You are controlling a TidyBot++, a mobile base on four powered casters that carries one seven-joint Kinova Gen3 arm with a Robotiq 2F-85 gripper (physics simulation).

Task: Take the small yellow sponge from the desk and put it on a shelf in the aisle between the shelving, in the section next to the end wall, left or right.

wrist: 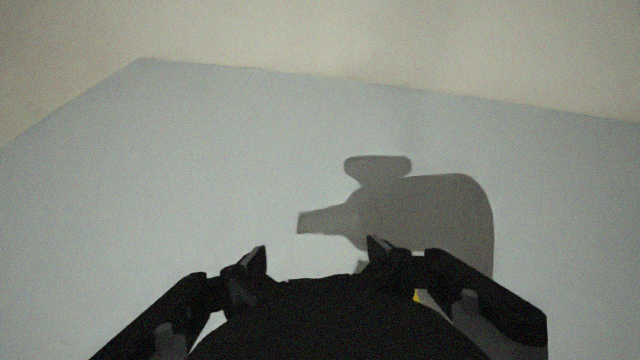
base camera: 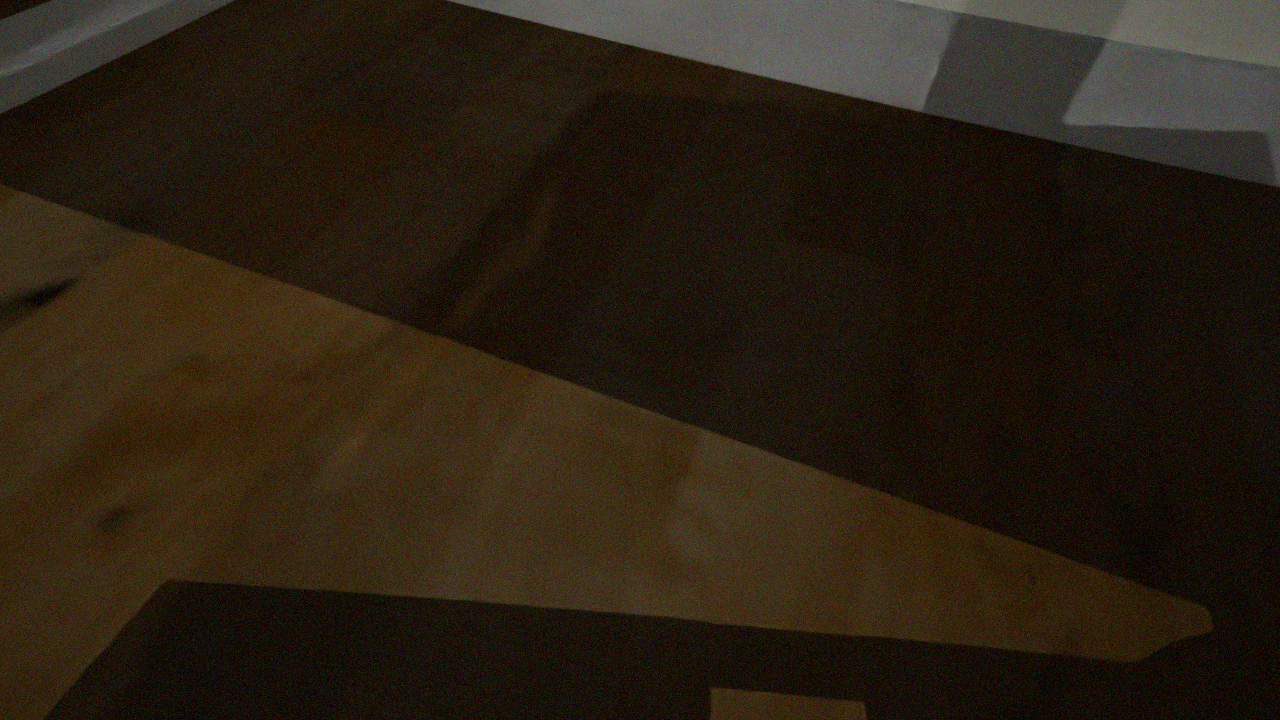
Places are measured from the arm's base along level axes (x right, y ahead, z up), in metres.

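Where they show: gripper, fingertip midpoint: point(wrist: 317, 252).
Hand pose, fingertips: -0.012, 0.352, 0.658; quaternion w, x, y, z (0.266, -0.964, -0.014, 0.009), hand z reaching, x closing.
Note:
After its pixels a point has its place, as x, y, z.
In the wrist view a tiny bit of yellow, the small yellow sponge point(wrist: 416, 296) @[0.087, 0.311, 0.598], shows behind the right finger of my gripper, low in the picture; the rest of it is hidden by the gripper. The pale desk top point(wrist: 150, 165) @[-0.325, 0.544, 0.553] fills most of that view. My gripper point(wrist: 317, 252) @[-0.012, 0.351, 0.658] is open above the desk, with its fingers wide apart and no object between them. The gripper and the sponge do not show in the base camera view. The shelving does not show in either view.
A dark shadow of the arm and gripper point(wrist: 425, 210) lies on the desk top. A cream wall point(wrist: 350, 35) @[0.094, 0.834, 0.644] stands beyond the desk's far edge. The base camera view shows a wooden floor point(base camera: 402, 447) @[-0.132, 0.333, -0.397] with shadows, and a white baseboard point(base camera: 760, 44) @[0.096, 0.820, -0.366] along the wall.

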